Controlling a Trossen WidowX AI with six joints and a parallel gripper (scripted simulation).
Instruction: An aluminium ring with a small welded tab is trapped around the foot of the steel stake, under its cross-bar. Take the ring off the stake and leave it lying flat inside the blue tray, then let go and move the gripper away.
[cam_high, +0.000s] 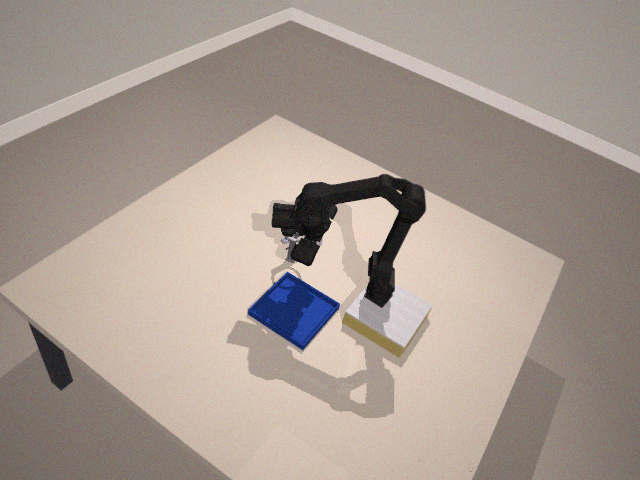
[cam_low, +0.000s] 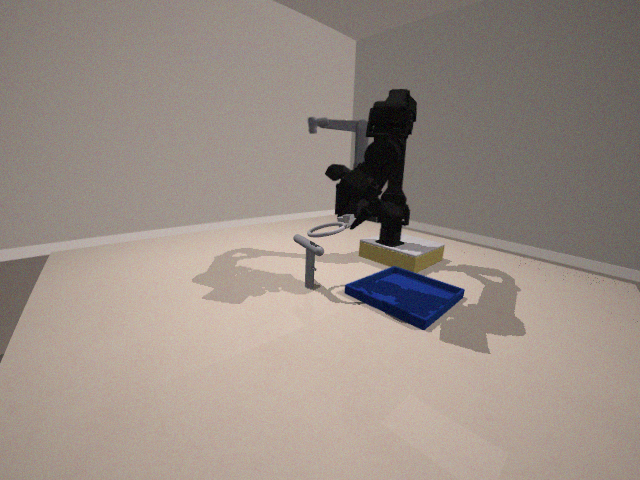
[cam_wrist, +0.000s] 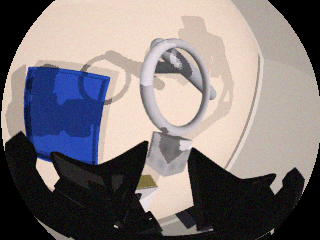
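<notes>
The aluminium ring is 5 cm ahead of my gripper tip. From my gripper tip the other things lie so: blue tray (15 cm to the left, 13 cm below, 6 cm behind).
</notes>
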